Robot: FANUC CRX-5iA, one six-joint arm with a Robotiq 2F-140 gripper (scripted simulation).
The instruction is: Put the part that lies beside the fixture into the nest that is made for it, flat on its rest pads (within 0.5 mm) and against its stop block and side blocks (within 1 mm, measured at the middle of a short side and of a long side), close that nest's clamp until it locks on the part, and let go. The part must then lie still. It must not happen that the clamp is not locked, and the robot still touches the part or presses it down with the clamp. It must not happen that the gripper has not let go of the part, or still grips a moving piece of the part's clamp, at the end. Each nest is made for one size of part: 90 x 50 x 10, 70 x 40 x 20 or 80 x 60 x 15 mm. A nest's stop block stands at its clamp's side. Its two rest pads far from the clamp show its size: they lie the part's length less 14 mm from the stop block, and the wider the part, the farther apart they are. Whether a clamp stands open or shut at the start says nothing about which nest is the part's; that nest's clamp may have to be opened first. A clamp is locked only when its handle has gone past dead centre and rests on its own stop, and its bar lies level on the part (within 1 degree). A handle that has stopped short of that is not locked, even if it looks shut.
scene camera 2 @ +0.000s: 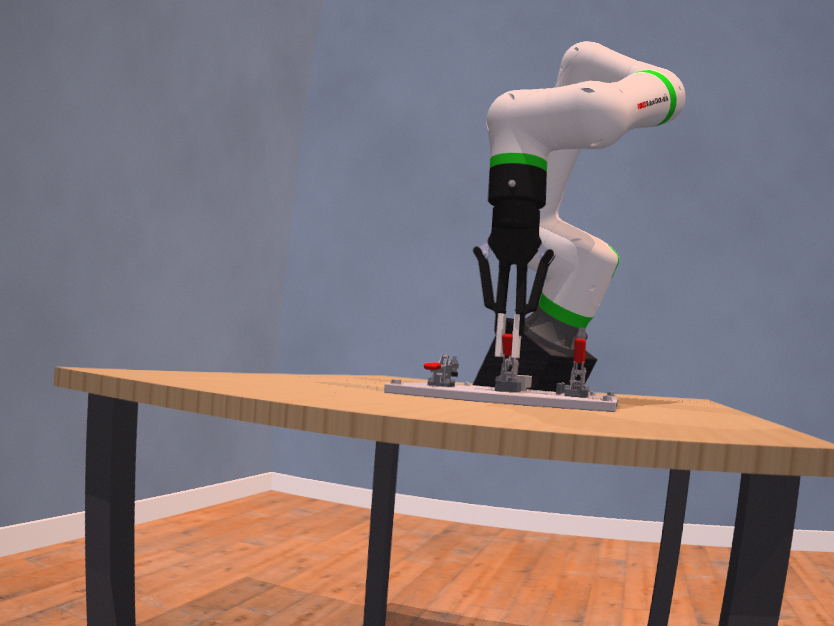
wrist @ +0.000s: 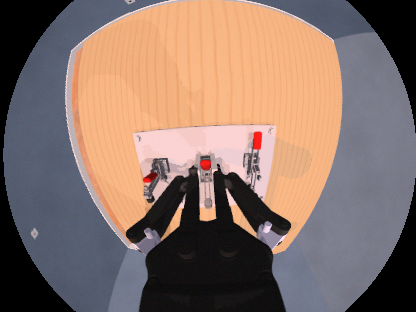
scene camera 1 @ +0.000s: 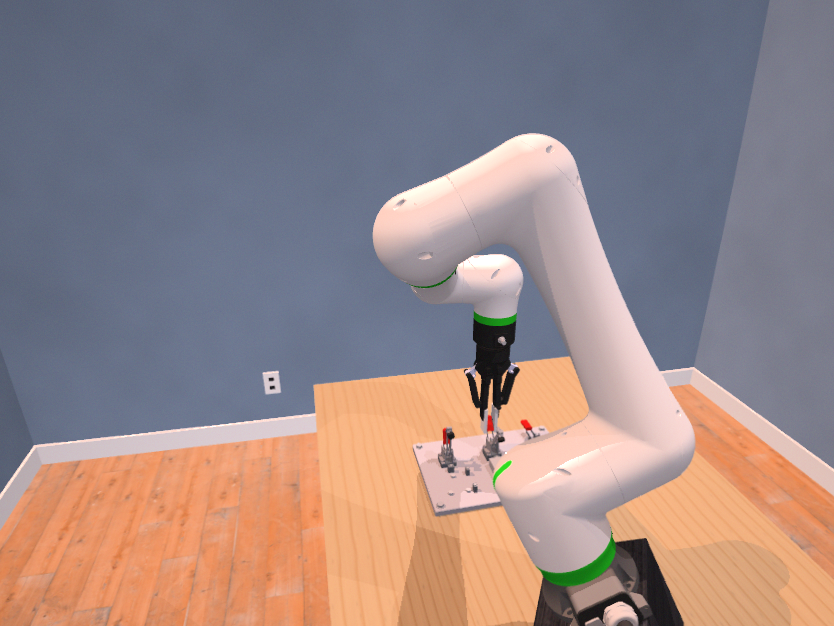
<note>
In view: the gripper (scene camera 2: 507, 357) and a grey fixture plate (scene camera 1: 468, 450).
The gripper is seen too in the wrist view (wrist: 205, 160) and in scene camera 1 (scene camera 1: 488, 429). The grey fixture plate shows as well in the wrist view (wrist: 229, 143).
</note>
